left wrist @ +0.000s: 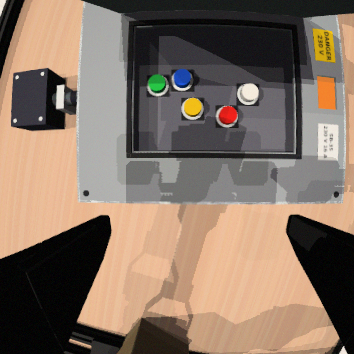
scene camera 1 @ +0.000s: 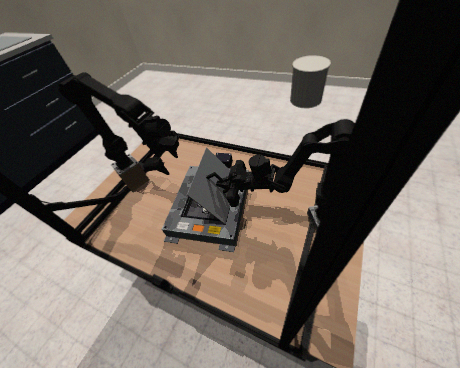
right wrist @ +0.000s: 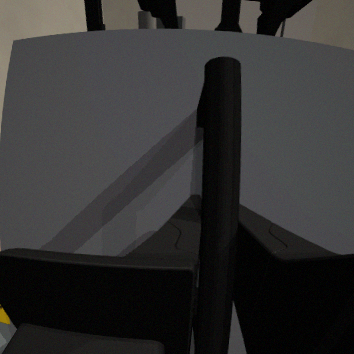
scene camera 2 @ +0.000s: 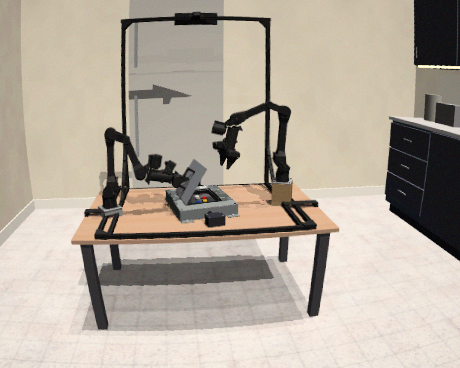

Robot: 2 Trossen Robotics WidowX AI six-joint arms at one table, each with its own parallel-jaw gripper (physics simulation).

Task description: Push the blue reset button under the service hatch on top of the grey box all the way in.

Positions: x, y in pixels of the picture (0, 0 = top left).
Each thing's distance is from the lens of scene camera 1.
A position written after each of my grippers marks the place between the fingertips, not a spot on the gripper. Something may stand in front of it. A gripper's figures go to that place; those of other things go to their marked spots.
my left gripper [scene camera 1: 173, 165]: 0.92 m
my right gripper [scene camera 1: 216, 183]: 0.87 m
